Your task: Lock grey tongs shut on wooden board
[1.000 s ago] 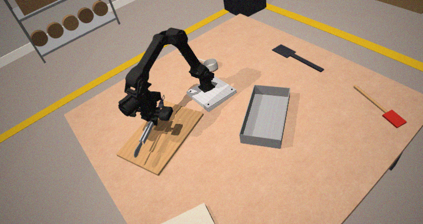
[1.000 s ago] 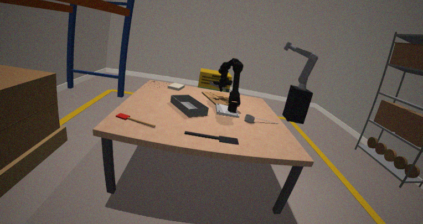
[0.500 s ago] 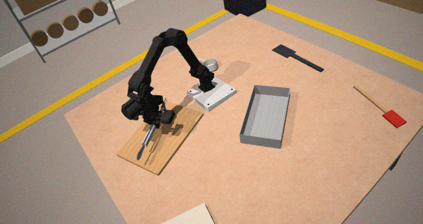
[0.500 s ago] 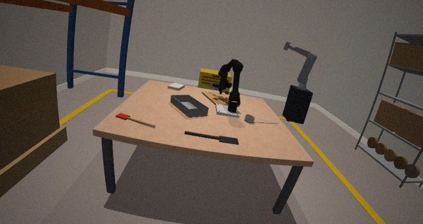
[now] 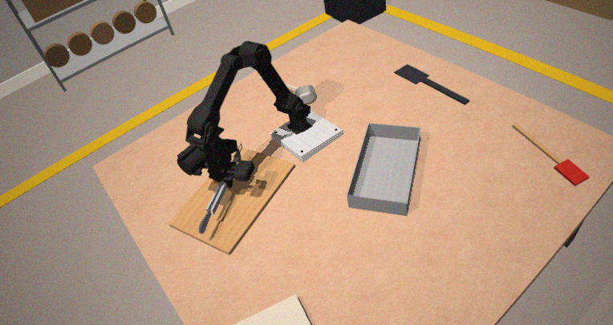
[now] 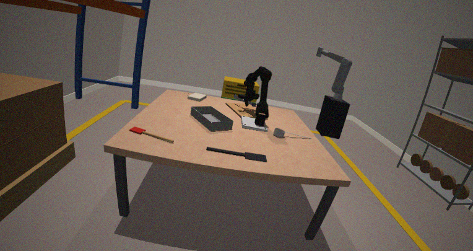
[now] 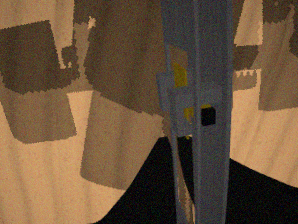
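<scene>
The wooden board is 40 mm below my gripper tip. Round my gripper tip: white block: 450 mm ahead, 130 mm to the right, 30 mm below; grey roasting tin: 410 mm to the left, 250 mm ahead, 20 mm below; black spatula: 820 mm to the left, 40 mm below, 20 mm ahead.
</scene>
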